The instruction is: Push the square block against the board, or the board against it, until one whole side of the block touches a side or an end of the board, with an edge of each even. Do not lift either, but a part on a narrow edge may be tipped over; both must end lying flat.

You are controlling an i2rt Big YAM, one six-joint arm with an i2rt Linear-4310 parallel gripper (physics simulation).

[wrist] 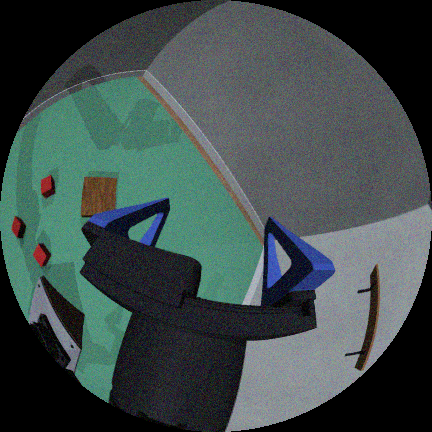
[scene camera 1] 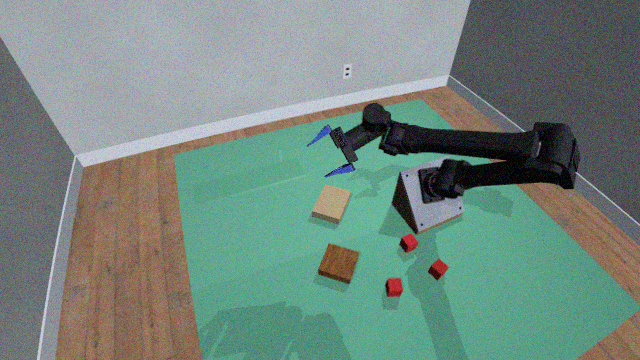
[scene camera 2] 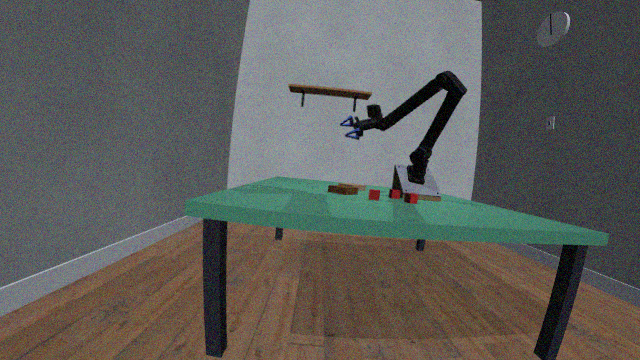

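Where they show: gripper, between the fingertips: [wrist: 217, 212] [scene camera 1: 315, 161] [scene camera 2: 342, 130]; arm's base, origin of its link: [scene camera 1: 430, 185] [scene camera 2: 415, 175].
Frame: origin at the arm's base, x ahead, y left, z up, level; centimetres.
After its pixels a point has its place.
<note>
A dark brown wooden piece [scene camera 1: 339, 262] {x 38.6, y 14.3, z -8.6 cm} [scene camera 2: 342, 190] {x 38.9, y 19.7, z -10.0 cm} [wrist: 99, 196] {x 38.6, y 13.1, z -8.7 cm}, which looks like the square block, lies flat on the green table. A light tan piece [scene camera 1: 332, 202] {x 32.7, y -9.5, z -8.7 cm} [scene camera 2: 357, 187] {x 30.0, y -5.2, z -9.9 cm}, slightly longer and apparently the board, lies flat, farther back in scene camera 1. A clear gap separates the two. The tan piece does not show in the wrist view. My gripper [scene camera 1: 317, 161] {x 41.5, y -1.5, z 20.5 cm} [scene camera 2: 343, 130] {x 41.5, y -1.5, z 20.5 cm} [wrist: 217, 212] {x 41.5, y -1.5, z 20.5 cm} is open, with nothing between its blue fingers. It hangs high above the table, touching neither piece, and its fingers point outward, roughly level.
Three red cubes [scene camera 1: 409, 243] {x 14.7, y 15.2, z -7.7 cm} [scene camera 1: 438, 269] {x 10.5, y 26.6, z -7.7 cm} [scene camera 1: 394, 287] {x 26.3, y 27.6, z -7.7 cm} lie to the right of the dark piece in scene camera 1. The arm's wedge-shaped base [scene camera 1: 435, 210] {x 0.1, y 6.8, z -6.0 cm} [scene camera 2: 425, 187] {x -4.4, y 5.7, z -5.5 cm} stands behind them on the green table [scene camera 1: 240, 260] {x 68.3, y 2.8, z -11.7 cm} [scene camera 2: 310, 222] {x 47.2, y 69.0, z -13.6 cm}. A wall shelf [scene camera 2: 330, 92] is on the far wall.
</note>
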